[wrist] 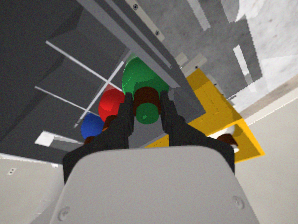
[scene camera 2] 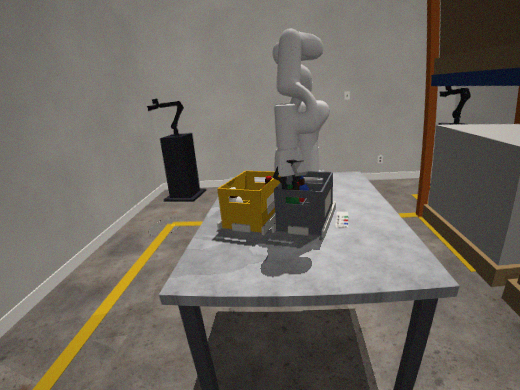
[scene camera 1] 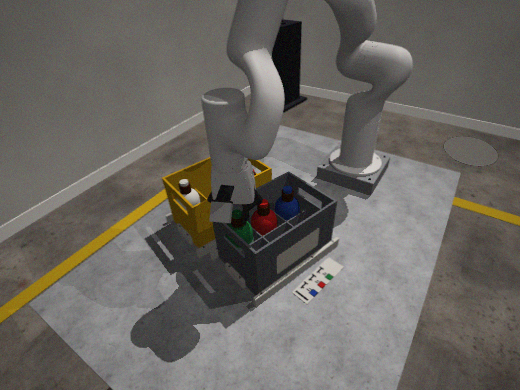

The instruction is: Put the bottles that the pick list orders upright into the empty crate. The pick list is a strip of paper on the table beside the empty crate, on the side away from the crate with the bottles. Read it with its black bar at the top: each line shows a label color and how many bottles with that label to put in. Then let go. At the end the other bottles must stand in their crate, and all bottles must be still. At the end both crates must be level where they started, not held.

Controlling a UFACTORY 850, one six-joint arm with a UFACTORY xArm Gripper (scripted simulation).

Scene:
grey crate: wrist 48, 84; scene camera 2; scene camera 1
yellow crate: wrist 220, 114; scene camera 2; scene camera 1
same spot on yellow crate: (scene camera 2: 258, 205) = (scene camera 1: 194, 222)
same spot on grey crate: (scene camera 1: 264, 261) = (scene camera 2: 323, 200)

